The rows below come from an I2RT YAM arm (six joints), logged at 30 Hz.
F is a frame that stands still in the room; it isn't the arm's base.
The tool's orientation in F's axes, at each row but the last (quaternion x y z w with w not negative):
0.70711 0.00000 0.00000 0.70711
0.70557 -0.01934 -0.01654 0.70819
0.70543 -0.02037 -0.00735 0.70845
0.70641 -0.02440 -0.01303 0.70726
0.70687 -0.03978 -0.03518 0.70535
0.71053 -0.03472 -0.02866 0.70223
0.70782 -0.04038 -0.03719 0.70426
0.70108 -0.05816 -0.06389 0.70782
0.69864 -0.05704 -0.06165 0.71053
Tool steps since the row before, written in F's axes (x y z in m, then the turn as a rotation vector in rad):
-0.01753 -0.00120 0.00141 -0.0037 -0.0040 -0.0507
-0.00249 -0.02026 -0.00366 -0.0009 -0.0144 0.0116
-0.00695 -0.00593 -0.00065 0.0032 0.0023 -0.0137
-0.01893 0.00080 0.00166 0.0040 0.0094 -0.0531
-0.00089 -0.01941 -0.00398 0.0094 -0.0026 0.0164
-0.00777 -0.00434 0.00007 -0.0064 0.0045 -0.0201
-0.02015 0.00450 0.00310 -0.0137 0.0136 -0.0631
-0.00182 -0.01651 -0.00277 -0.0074 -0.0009 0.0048
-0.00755 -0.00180 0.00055 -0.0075 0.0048 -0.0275
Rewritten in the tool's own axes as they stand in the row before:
-0.01753 0.00141 0.00120 -0.0037 -0.0507 0.0040
-0.00147 -0.00373 0.02035 -0.0001 0.0115 0.0145
-0.00672 -0.00055 0.00620 0.0029 -0.0137 -0.0025
-0.01892 0.00196 0.00020 0.0026 -0.0531 -0.0096
0.00114 -0.00394 0.01941 0.0097 0.0163 0.0015
-0.00735 0.00019 0.00502 -0.0069 -0.0201 -0.0037
-0.02051 0.00317 -0.00228 -0.0154 -0.0631 -0.0117
0.00107 -0.00293 0.01655 -0.0072 0.0047 0.0022
-0.00715 0.00046 0.00305 -0.0081 -0.0275 -0.0040

